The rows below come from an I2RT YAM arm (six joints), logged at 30 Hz.
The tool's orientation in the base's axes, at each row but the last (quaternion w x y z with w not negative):
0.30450, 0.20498, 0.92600, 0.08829
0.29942, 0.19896, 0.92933, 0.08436
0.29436, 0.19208, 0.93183, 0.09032
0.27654, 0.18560, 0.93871, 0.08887
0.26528, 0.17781, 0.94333, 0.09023
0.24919, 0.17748, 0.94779, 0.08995
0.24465, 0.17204, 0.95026, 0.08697
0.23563, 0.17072, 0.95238, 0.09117
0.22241, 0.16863, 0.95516, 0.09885
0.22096, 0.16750, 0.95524, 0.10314
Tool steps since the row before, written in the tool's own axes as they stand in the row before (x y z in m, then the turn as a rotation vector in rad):
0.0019, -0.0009, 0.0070, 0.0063, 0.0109, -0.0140
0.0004, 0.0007, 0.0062, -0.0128, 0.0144, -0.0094
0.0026, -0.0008, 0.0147, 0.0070, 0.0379, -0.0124
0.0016, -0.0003, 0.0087, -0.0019, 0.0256, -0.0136
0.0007, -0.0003, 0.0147, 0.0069, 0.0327, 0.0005
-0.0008, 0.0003, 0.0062, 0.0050, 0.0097, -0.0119
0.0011, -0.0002, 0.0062, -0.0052, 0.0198, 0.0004
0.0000, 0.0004, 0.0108, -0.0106, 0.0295, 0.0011
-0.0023, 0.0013, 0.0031, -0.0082, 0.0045, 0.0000
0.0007, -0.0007, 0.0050, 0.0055, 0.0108, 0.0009
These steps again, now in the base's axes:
0.0025, 0.0003, -0.0069, -0.0095, 0.0120, 0.0110
0.0036, 0.0010, -0.0050, 0.0085, 0.0073, 0.0182
0.0064, 0.0012, -0.0135, -0.0010, 0.0367, 0.0171
0.0035, 0.0009, -0.0081, 0.0016, 0.0218, 0.0191
0.0072, 0.0011, -0.0128, 0.0042, 0.0328, 0.0050
0.0039, 0.0005, -0.0049, -0.0072, 0.0099, 0.0105
0.0021, 0.0007, -0.0059, 0.0101, 0.0164, 0.0069
0.0053, 0.0014, -0.0093, 0.0177, 0.0235, 0.0110
0.0037, 0.0007, -0.0015, 0.0082, 0.0012, 0.0044
0.0015, 0.0002, -0.0049, -0.0013, 0.0121, 0.0000

